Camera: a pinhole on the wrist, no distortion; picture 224 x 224 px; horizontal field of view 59.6 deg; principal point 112.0 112.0 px. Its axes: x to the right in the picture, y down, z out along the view. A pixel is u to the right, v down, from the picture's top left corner.
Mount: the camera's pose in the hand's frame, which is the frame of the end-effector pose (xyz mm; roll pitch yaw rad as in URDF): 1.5 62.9 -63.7 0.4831 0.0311 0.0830
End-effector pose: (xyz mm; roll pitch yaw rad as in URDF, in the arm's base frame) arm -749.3 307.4 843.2 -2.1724 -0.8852 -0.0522
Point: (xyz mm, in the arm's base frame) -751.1 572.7 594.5
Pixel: outside the picture
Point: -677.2 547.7 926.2
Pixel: 156.0 72.6
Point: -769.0 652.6 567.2
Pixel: outside the picture
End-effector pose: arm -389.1 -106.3 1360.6 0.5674 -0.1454 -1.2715
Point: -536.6 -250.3 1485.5
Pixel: 168.4 94.0
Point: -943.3 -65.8 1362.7
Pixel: 20.0 23.0
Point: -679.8 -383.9 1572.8
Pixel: 178.7 89.7
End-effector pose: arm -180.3 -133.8 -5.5 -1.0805 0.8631 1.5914
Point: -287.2 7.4 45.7
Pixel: 137.2 95.0
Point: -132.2 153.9 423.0
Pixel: outside the picture
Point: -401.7 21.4 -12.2
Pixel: 169.8 163.5
